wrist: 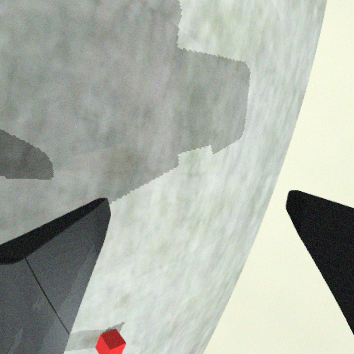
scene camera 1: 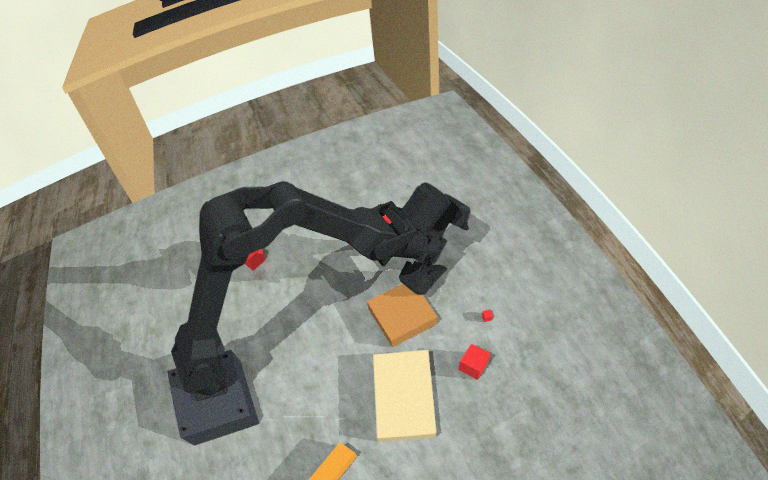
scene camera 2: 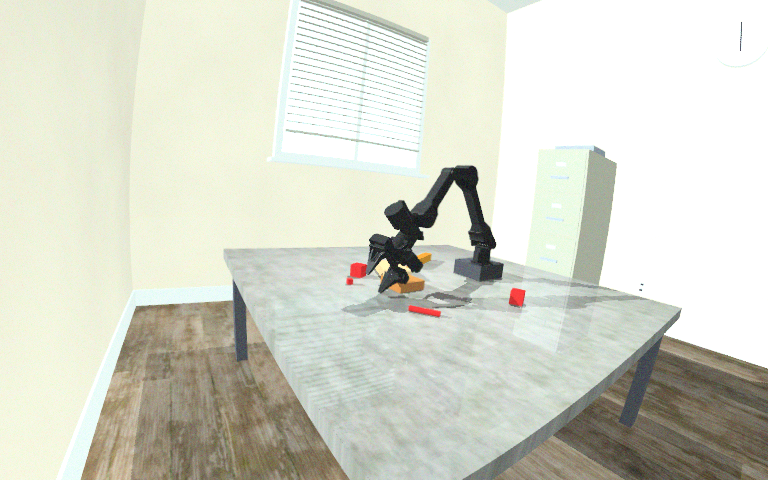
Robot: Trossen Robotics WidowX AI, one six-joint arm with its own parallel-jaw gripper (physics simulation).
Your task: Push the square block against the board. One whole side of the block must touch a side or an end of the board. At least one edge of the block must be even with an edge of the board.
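Places are measured from the arm's base along level axes (x ahead, y left, z up), in centimetres.
Pixels of known places: gripper, fingertip midpoint: (wrist: 198, 202) (scene camera 1: 456, 248) (scene camera 2: 373, 283); arm's base, origin of the base link: (scene camera 1: 208, 381) (scene camera 2: 481, 262).
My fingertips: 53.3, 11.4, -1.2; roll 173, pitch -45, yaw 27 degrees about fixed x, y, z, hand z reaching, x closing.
For each thing: its middle in the pictures, then the offset to it from my fingertips, as dx, dy, dz.
- square block, body centre: (scene camera 1: 402, 312) (scene camera 2: 402, 282) -14.8, -8.0, -3.0
- board, body centre: (scene camera 1: 404, 395) (scene camera 2: 391, 269) -20.6, -23.9, -3.0
- large red cube, body centre: (scene camera 1: 474, 361) (scene camera 2: 358, 270) -6.7, -23.0, -2.4
- red rod, body centre: (scene camera 1: 397, 223) (scene camera 2: 424, 311) -7.5, +13.7, -3.7
- orange bar, body centre: (scene camera 2: 419, 259) -41.9, -36.1, -2.9
The square block (scene camera 1: 400, 314) (scene camera 2: 412, 284) is orange-brown and lies flat, turned at an angle to the board. The board (scene camera 1: 404, 395) (scene camera 2: 384, 268) is a pale cream rectangle lying flat. In scene camera 1, a narrow gap separates the block's lower corner from the board's upper end. My gripper (scene camera 1: 442, 254) (scene camera 2: 376, 281) (wrist: 198, 202) is open and empty. In scene camera 1, one fingertip overlaps the block's upper corner; whether it touches is unclear. The other finger is farther up and right. Neither block nor board shows in the wrist view.
A large red cube (scene camera 1: 474, 361) (scene camera 2: 357, 270) and a tiny one (scene camera 1: 487, 315) (scene camera 2: 349, 281) (wrist: 111, 342) lie right of board and block in scene camera 1. Another red cube (scene camera 1: 254, 259) (scene camera 2: 516, 297), a red rod (scene camera 1: 386, 219) (scene camera 2: 424, 311) and an orange bar (scene camera 1: 334, 463) (scene camera 2: 424, 258) also lie on the table.
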